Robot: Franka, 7 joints.
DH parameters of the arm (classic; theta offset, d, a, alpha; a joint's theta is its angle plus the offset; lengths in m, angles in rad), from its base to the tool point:
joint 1: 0 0.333 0 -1.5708
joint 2: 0 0 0 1.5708
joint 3: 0 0.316 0.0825 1.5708
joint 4: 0 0 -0.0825 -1.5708
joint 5: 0 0.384 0 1.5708
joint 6: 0 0 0.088 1.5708
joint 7: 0 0.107 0 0
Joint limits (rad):
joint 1: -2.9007..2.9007
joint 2: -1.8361..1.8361
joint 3: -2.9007..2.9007
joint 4: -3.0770..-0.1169
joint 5: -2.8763..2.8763
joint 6: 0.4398..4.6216
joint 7: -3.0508..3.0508
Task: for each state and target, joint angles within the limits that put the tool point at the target. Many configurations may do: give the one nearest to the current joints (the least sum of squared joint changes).
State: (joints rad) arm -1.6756 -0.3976 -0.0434 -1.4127 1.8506 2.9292 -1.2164
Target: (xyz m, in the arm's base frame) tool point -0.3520 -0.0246 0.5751
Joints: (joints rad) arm -2.1967 -0.8134 -0.4448 -2.3787 2.0933 3.4679 -1.2164
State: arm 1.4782 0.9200 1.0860 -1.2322 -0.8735 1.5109 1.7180
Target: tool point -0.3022 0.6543 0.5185
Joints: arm 1.4110 0.7876 1.1165 -1.0731 -0.8995 1.5628 1.7180
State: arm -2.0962 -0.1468 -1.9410 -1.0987 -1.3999 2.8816 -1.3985
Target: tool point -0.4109 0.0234 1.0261
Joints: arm -1.8435 0.1045 -1.7774 -0.8753 -1.4290 3.2442 -1.3985
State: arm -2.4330 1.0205 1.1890 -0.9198 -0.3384 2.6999 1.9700
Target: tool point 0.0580 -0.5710 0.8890
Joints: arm -2.6019 0.6159 1.7722 -1.2448 -0.4060 2.7478 1.9700
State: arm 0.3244 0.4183 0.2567 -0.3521 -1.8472 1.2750 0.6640
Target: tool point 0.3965 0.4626 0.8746
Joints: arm 0.8403 0.5237 0.4729 -0.5609 -1.8682 1.5374 0.6640
